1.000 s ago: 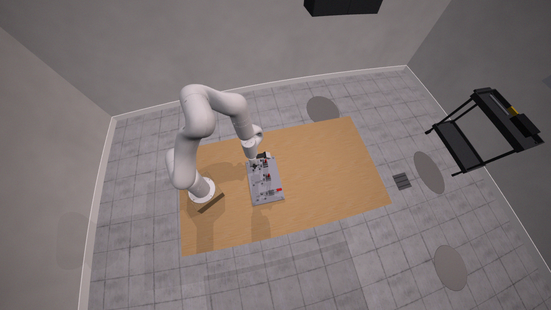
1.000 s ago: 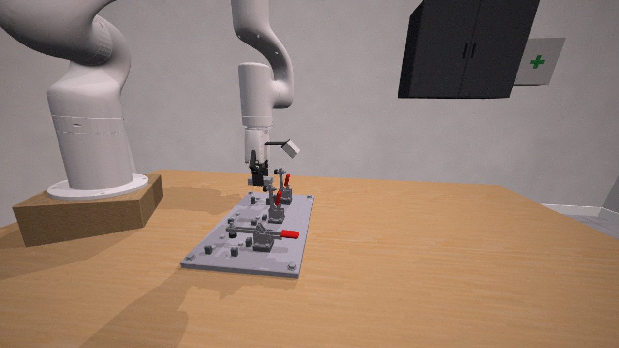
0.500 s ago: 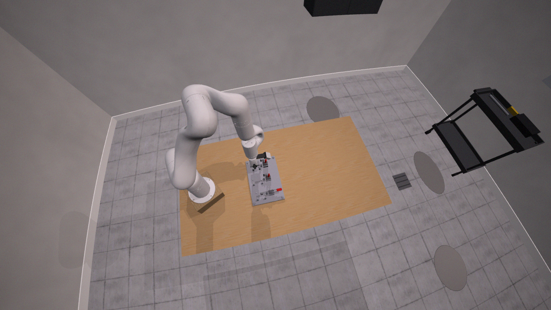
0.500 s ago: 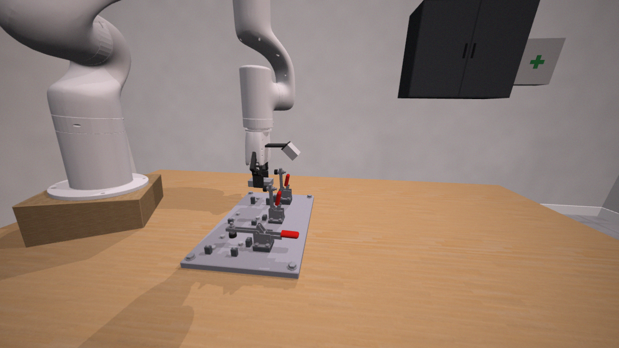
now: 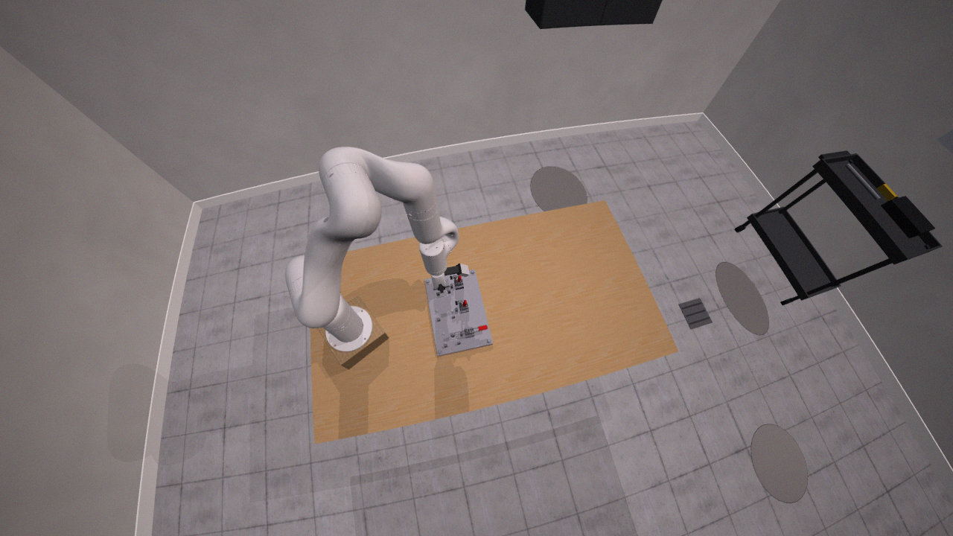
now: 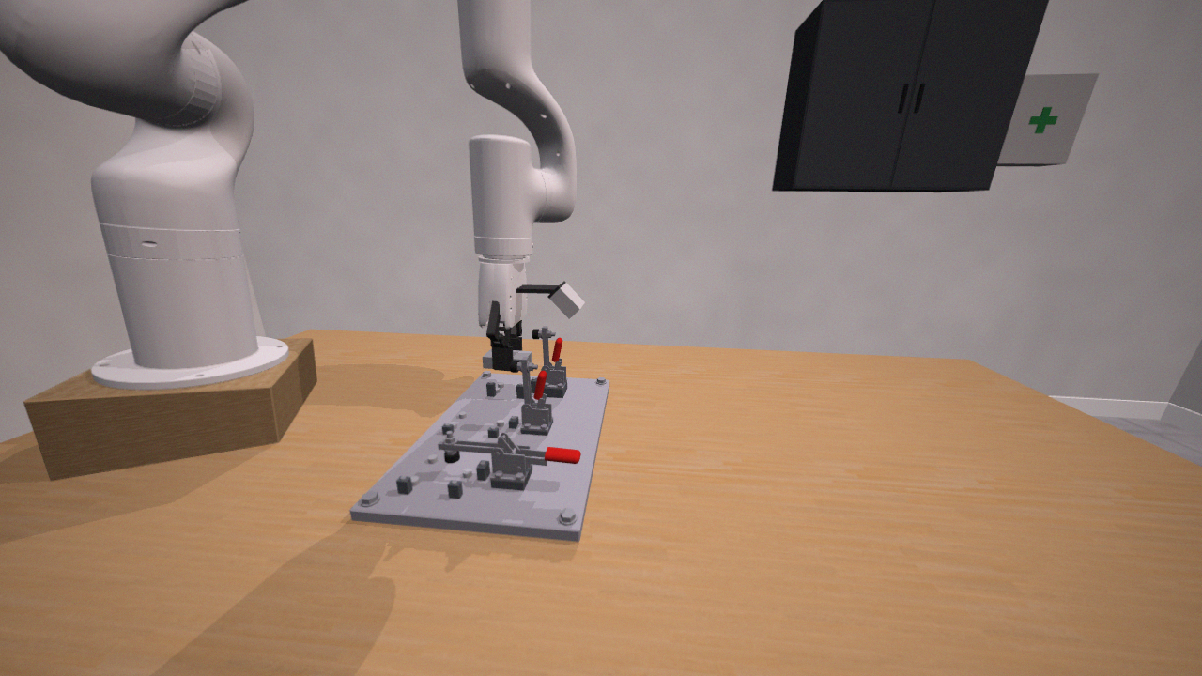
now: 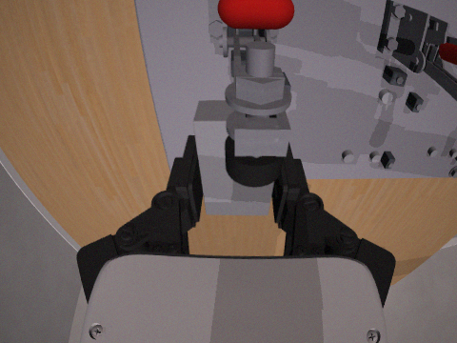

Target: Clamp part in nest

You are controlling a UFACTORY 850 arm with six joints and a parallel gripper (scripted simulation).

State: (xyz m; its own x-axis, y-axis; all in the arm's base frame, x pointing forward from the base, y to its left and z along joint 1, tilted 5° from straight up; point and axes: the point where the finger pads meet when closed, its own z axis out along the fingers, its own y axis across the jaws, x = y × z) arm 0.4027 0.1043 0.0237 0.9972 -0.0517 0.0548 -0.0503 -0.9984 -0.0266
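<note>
My hand is 40 mm short of the grey fixture plate, 120 mm to the left of it and 70 mm above it. Round my hand: clamp: 60 mm ahead, 230 mm to the right, 30 mm below; then grey block part: 10 mm below.
</note>
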